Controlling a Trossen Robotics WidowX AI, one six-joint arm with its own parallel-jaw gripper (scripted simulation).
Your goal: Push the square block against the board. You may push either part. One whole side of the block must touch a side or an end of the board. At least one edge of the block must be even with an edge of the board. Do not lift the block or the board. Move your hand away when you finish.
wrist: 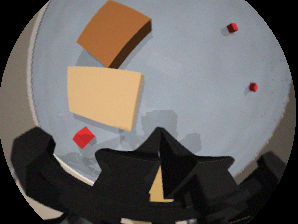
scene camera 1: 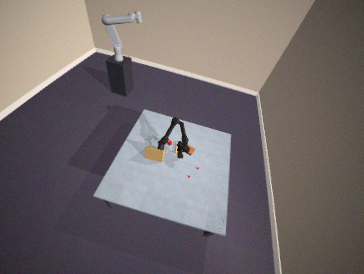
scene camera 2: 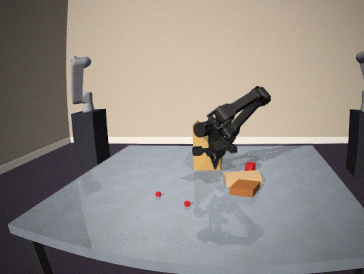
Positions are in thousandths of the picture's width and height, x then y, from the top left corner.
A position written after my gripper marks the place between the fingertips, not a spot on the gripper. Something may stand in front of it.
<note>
My gripper (wrist: 535, 578) is shut, holding nothing. Further things: a tan board (wrist: 371, 431).
</note>
